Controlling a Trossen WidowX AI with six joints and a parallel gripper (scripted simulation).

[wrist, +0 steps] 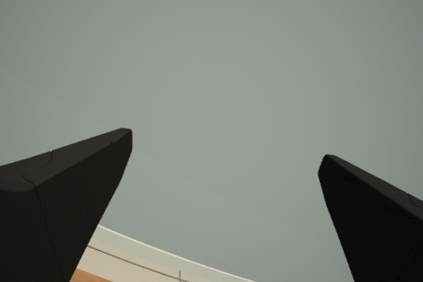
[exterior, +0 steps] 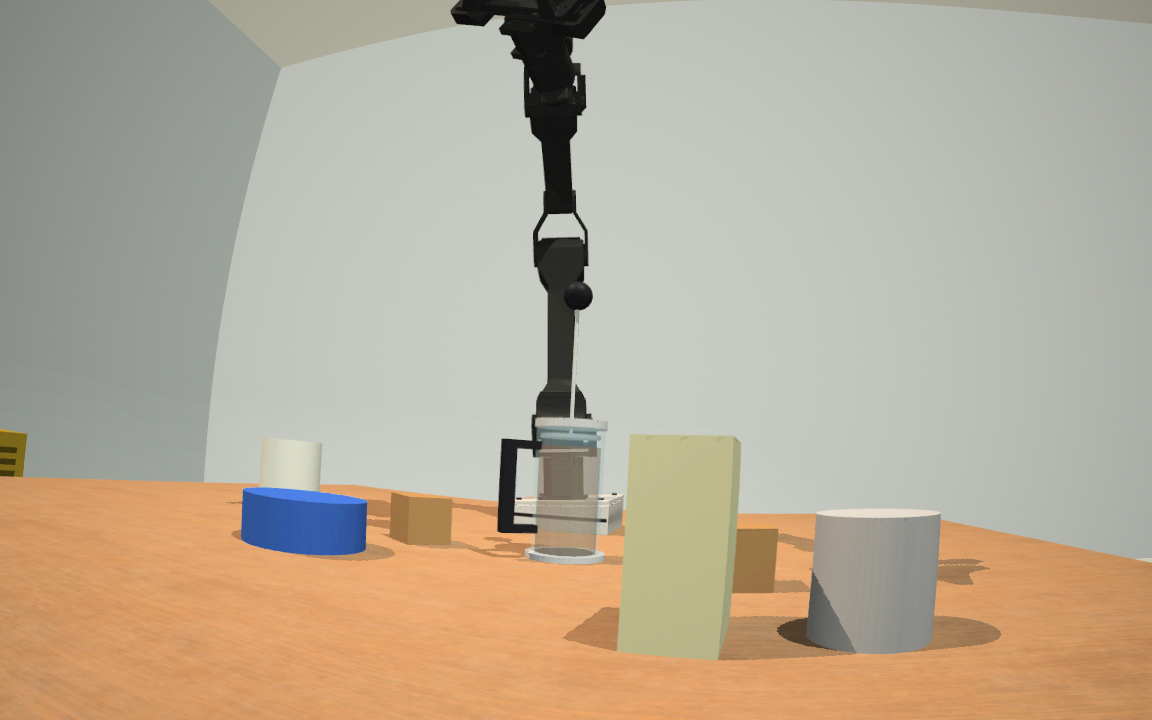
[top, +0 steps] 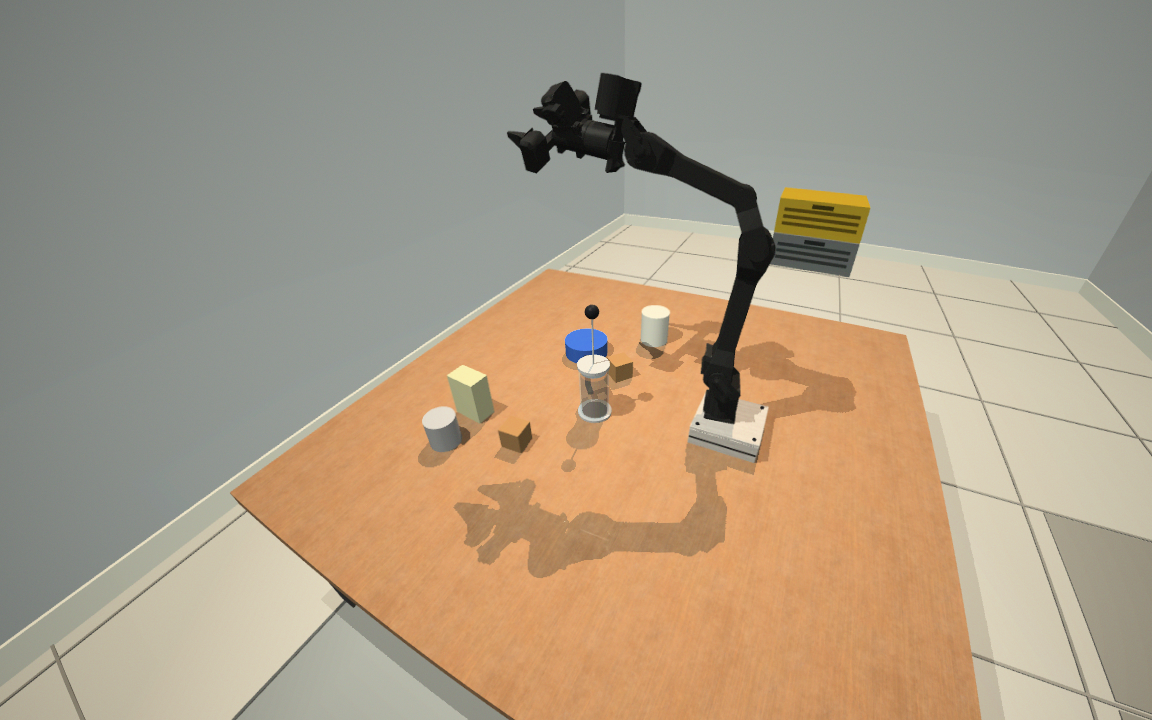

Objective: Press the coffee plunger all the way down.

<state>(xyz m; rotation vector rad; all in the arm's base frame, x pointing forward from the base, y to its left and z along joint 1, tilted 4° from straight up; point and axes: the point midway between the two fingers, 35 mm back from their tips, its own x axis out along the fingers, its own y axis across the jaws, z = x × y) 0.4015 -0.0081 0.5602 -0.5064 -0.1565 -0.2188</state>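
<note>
The glass coffee press lies 470 mm below my gripper tip, 150 mm behind it and 70 mm to the left of it. Round my gripper tip: pale yellow block: 550 mm below, 180 mm to the left, 110 mm ahead; grey cylinder: 570 mm below, 290 mm to the left, 120 mm ahead; blue flat cylinder: 580 mm below, 150 mm to the right, 60 mm behind.
</note>
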